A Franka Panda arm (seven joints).
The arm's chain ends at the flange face. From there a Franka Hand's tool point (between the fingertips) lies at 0.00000 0.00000 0.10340 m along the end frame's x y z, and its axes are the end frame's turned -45 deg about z.
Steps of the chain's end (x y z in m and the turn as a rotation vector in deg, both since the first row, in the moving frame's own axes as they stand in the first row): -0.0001, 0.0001, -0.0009, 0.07, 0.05, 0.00; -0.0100, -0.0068, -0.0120, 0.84, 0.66, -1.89; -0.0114, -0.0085, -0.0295, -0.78, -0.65, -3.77; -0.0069, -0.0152, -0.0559, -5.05, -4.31, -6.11; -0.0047, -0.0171, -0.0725, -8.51, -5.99, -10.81
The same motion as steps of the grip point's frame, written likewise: 0.0000, 0.0000, -0.0009, 0.01, 0.08, 0.00; -0.0004, -0.0121, -0.0120, 0.13, 1.06, -1.89; -0.0039, -0.0138, -0.0295, -0.09, -1.01, -3.77; -0.0060, -0.0141, -0.0566, -0.52, -6.62, -6.11; -0.0092, -0.0105, -0.0742, -1.78, -10.25, -10.81
